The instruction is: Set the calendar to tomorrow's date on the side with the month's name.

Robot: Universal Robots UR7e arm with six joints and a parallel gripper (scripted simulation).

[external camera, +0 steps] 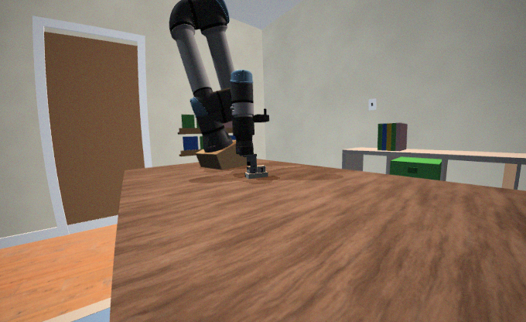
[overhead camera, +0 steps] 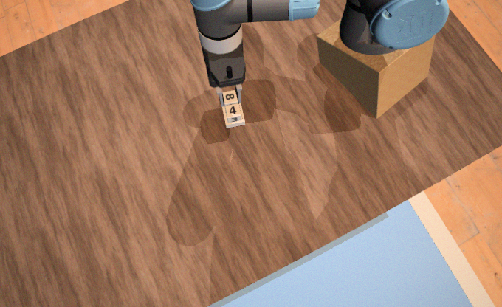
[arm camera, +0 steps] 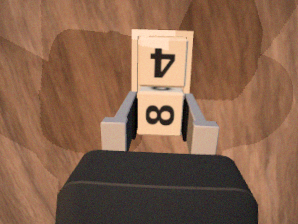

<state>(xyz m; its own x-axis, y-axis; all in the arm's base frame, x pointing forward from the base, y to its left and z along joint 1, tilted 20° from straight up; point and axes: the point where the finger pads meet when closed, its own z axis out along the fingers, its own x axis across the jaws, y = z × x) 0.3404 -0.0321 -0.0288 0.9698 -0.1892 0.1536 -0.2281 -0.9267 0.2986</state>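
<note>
The calendar tray is 30 mm below my hand and 20 mm to the left of it. Round my hand: digit cube: 30 mm to the left, 10 mm below, 10 mm ahead.
</note>
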